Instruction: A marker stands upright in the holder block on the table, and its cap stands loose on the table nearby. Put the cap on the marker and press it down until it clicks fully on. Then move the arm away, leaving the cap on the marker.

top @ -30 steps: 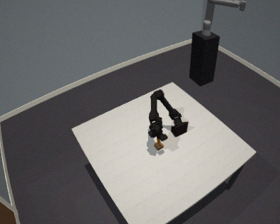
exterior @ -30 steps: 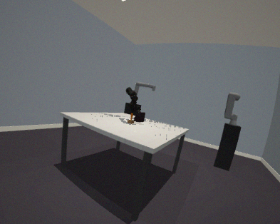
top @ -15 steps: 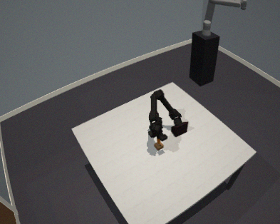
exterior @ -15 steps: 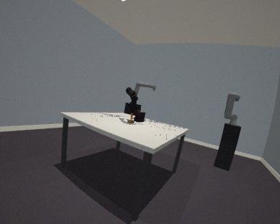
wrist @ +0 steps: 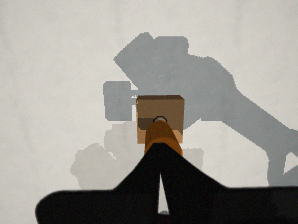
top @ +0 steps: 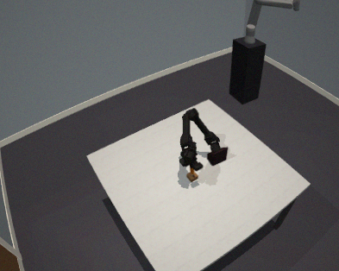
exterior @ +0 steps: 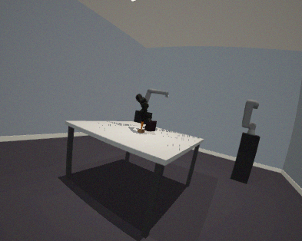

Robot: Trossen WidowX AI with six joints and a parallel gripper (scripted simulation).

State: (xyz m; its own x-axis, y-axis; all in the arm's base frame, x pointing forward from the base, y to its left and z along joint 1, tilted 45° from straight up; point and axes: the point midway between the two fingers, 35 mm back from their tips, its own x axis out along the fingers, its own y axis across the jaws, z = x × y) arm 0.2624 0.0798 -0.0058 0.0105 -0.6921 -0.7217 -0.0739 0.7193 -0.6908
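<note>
My gripper tip is now 1 cm past the orange cap and 2 cm above it. Round my gripper tip: holder block: 1 cm behind, 1 cm to the right, 11 cm below.
</note>
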